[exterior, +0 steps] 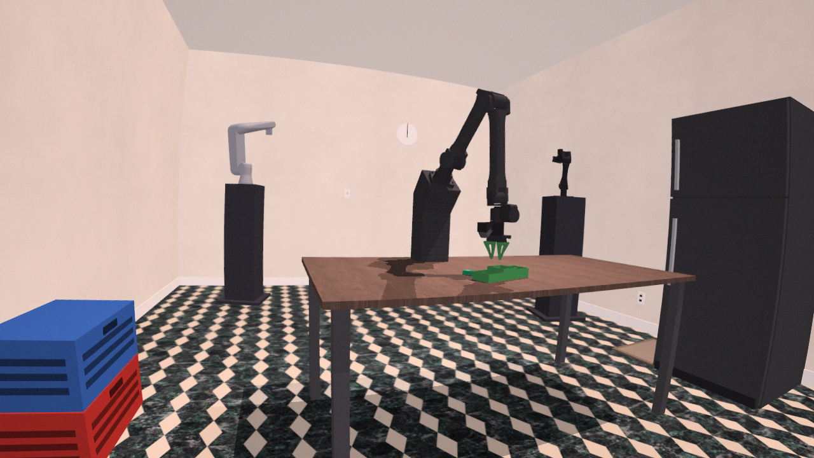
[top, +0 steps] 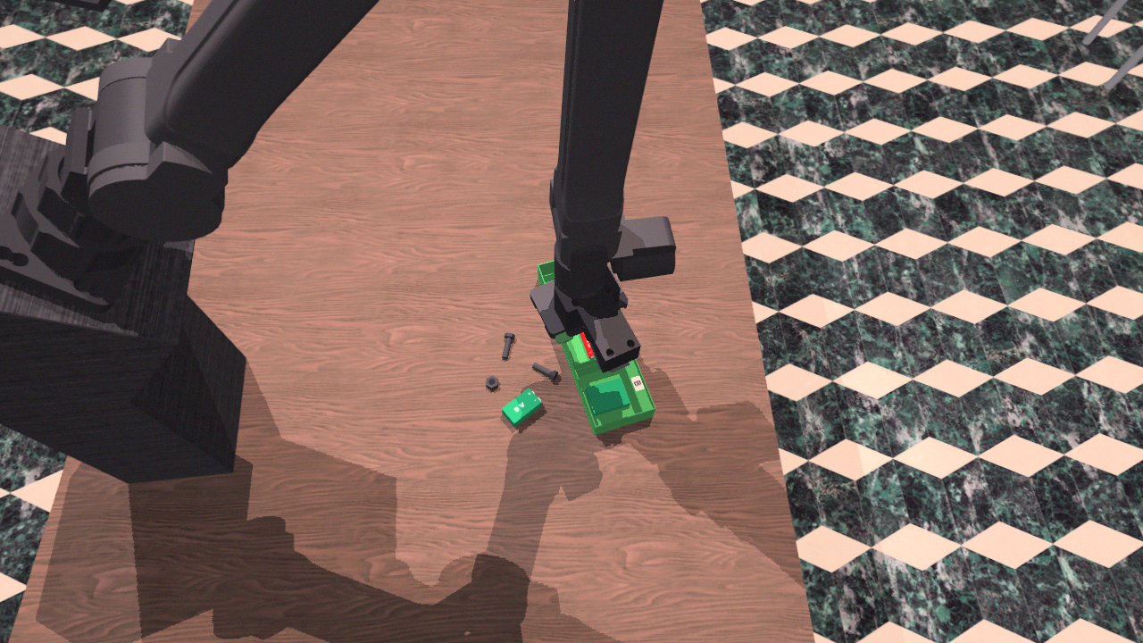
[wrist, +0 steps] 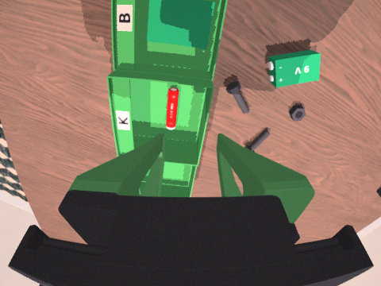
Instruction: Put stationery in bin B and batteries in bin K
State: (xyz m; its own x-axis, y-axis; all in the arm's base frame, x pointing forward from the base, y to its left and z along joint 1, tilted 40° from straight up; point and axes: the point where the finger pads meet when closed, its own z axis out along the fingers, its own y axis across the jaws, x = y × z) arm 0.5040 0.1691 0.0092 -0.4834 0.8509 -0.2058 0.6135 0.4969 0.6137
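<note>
Now: hand 9 cm to the left of the green 9V battery, 7 cm above it and 5 cm past it. Round my hand: red cylindrical battery 7 cm below, 2 cm to the left, 1 cm ahead; flat green pad 7 cm below, 6 cm ahead, 5 cm to the right; joined green bins 6 cm below, 2 cm to the left, 2 cm ahead.
</note>
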